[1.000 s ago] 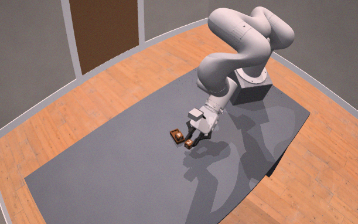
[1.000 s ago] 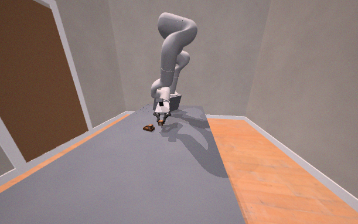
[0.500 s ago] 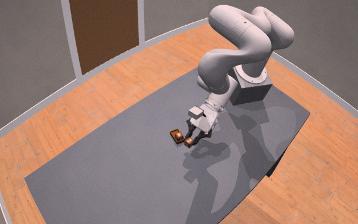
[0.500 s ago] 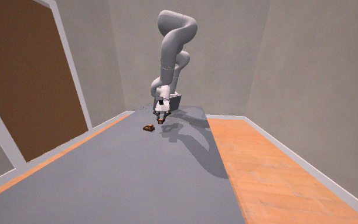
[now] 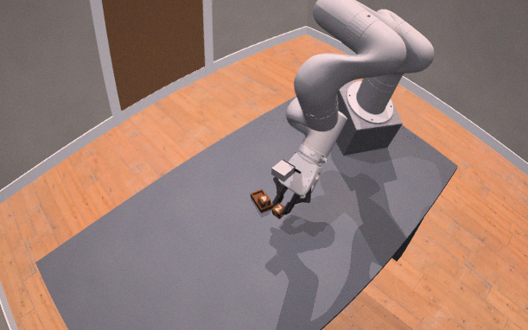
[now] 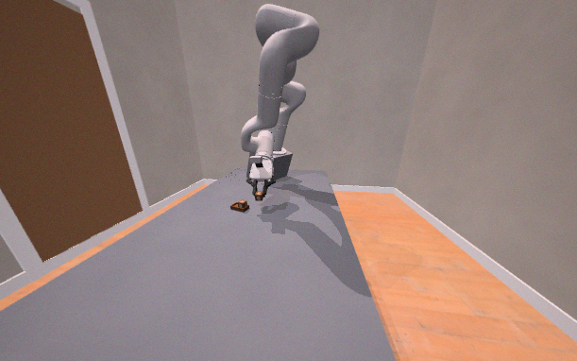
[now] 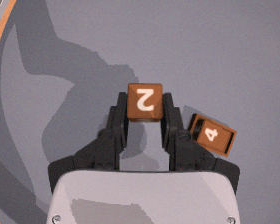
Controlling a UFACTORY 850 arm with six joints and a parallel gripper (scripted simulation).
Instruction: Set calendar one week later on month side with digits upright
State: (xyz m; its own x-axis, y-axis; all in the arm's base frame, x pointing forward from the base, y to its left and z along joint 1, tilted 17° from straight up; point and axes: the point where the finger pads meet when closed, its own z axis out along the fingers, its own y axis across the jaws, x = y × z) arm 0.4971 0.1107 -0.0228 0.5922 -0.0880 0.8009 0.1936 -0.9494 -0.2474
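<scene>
Right now my hand is 10 mm short of the number cube and 10 mm above it. Round my hand: brown wooden calendar tray (100 mm to the right, 90 mm below).
</scene>
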